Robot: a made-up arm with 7 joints. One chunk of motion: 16 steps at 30 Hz.
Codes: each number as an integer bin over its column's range. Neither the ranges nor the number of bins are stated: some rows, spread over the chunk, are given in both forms.
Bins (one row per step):
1: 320 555 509 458 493 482
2: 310 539 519 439 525 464
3: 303 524 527 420 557 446
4: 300 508 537 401 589 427
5: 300 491 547 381 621 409
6: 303 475 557 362 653 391
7: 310 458 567 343 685 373
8: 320 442 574 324 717 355
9: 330 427 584 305 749 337
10: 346 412 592 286 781 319
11: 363 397 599 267 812 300
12: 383 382 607 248 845 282
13: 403 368 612 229 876 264
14: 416 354 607 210 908 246
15: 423 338 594 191 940 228
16: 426 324 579 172 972 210
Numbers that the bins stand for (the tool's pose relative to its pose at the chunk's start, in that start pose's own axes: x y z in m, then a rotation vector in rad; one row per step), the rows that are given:
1: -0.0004 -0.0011 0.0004 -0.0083 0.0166 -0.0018
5: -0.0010 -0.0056 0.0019 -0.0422 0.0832 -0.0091
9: -0.0001 -0.0101 0.0034 -0.0757 0.1499 -0.0163
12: 0.0015 -0.0132 0.0043 -0.1008 0.1998 -0.0218
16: 0.0028 -0.0173 0.0032 -0.1342 0.2659 -0.0290
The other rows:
2: -0.0007 -0.0022 0.0008 -0.0166 0.0333 -0.0036
3: -0.0009 -0.0033 0.0011 -0.0250 0.0499 -0.0054
4: -0.0010 -0.0044 0.0015 -0.0334 0.0666 -0.0073
6: -0.0009 -0.0067 0.0023 -0.0506 0.0999 -0.0109
7: -0.0007 -0.0079 0.0027 -0.0589 0.1166 -0.0127
8: -0.0004 -0.0090 0.0030 -0.0673 0.1332 -0.0145
10: 0.0004 -0.0111 0.0037 -0.0840 0.1665 -0.0181
11: 0.0009 -0.0122 0.0040 -0.0924 0.1827 -0.0200
13: 0.0021 -0.0142 0.0045 -0.1091 0.2160 -0.0236
14: 0.0025 -0.0152 0.0043 -0.1175 0.2326 -0.0254
15: 0.0027 -0.0163 0.0038 -0.1259 0.2493 -0.0272

